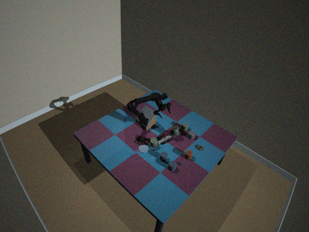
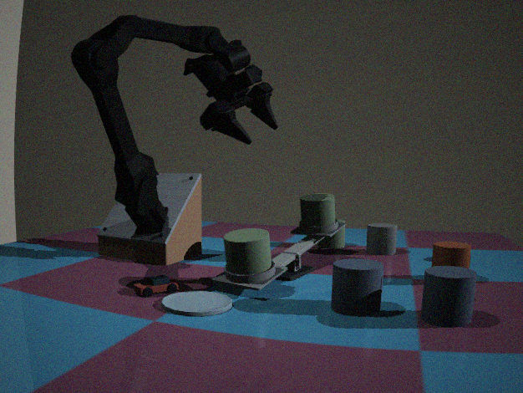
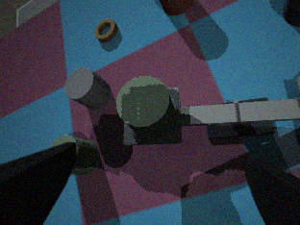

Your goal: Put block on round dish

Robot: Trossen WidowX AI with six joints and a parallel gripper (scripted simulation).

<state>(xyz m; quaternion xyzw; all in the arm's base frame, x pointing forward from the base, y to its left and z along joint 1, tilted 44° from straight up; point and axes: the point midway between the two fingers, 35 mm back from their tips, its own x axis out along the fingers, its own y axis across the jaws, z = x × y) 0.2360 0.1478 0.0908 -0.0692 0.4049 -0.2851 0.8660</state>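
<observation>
The green cup lies 220 mm to the right of my gripper tip, 200 mm below it and 20 mm ahead of it. Also, from my gripper tip: small balance (240 mm below, 80 mm to the right, 70 mm ahead); then red toy car (270 mm to the right, 250 mm below, 110 mm behind); then grey block (220 mm below, 200 mm to the right, 20 mm ahead).
</observation>
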